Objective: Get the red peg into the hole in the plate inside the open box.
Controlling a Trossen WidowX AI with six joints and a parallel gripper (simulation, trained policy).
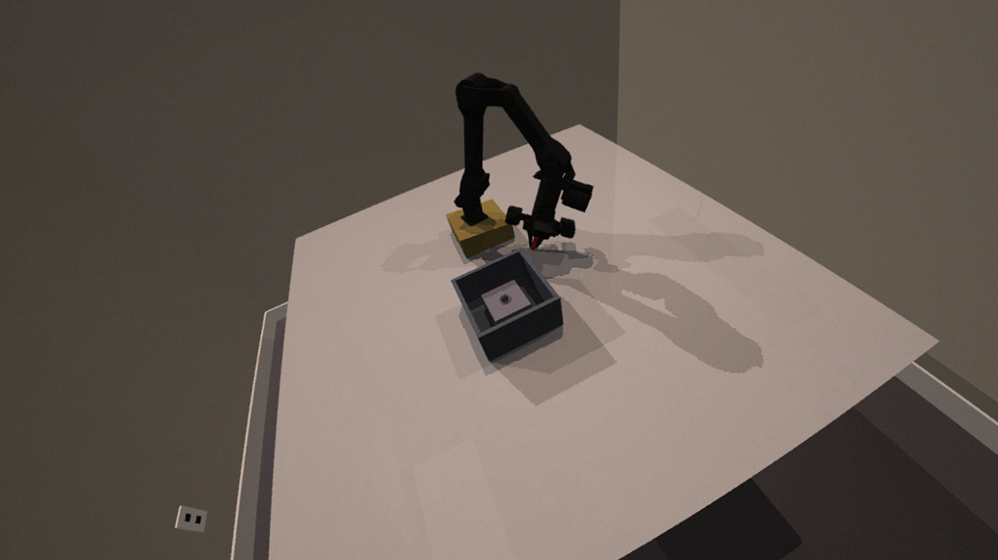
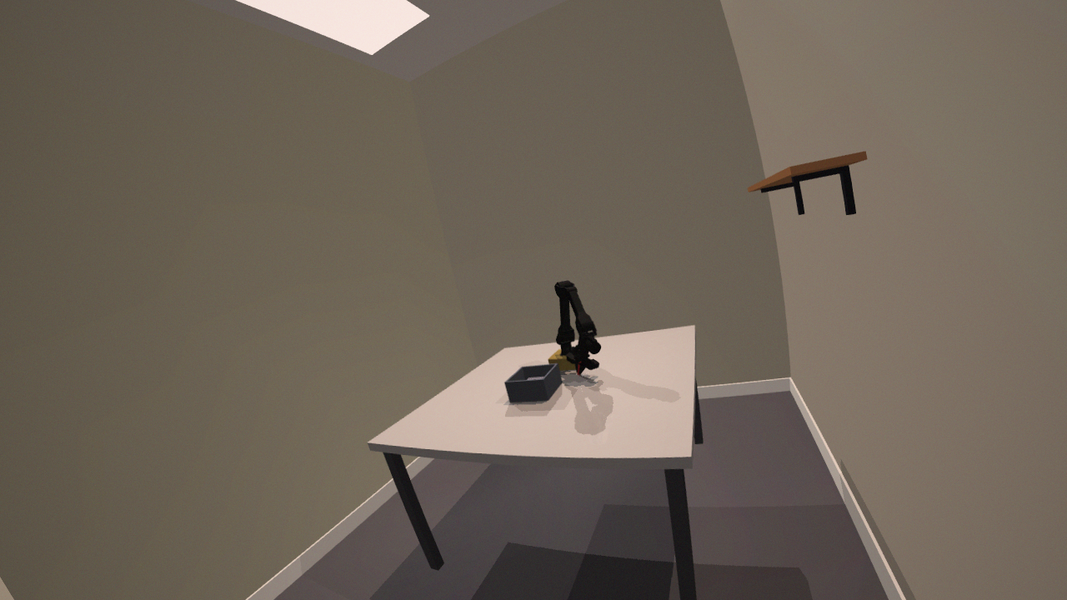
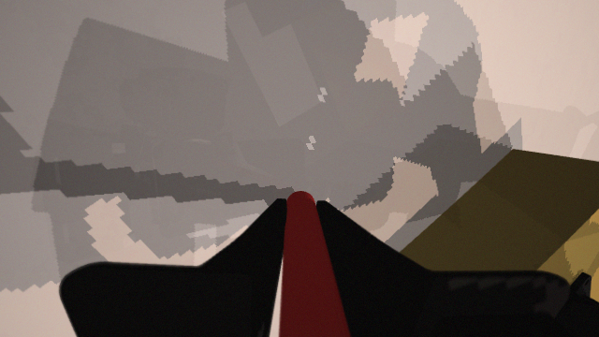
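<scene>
Now: the light grey plate 180 mm to the right of my gripper tip, 140 mm ahead of it and 40 mm above it. Also, from my gripper tip: dark grey box (180 mm to the right, 140 mm ahead, 20 mm above); then red peg (30 mm above, 10 mm to the left, 10 mm ahead).
</scene>
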